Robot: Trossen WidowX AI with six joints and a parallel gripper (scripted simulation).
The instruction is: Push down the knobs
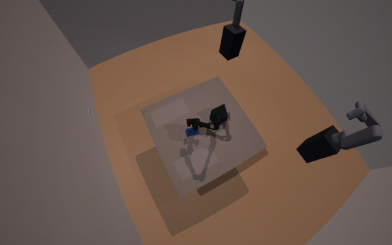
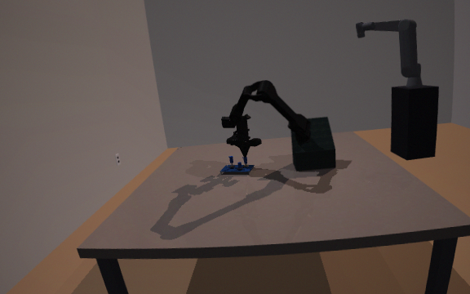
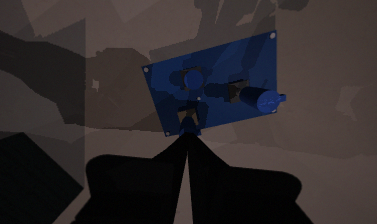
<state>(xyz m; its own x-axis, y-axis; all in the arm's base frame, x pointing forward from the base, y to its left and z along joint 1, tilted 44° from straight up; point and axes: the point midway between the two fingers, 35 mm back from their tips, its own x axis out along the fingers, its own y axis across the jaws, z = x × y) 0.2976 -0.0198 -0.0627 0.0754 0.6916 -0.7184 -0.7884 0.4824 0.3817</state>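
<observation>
My gripper tip is now 7 cm short of the knob.
</observation>
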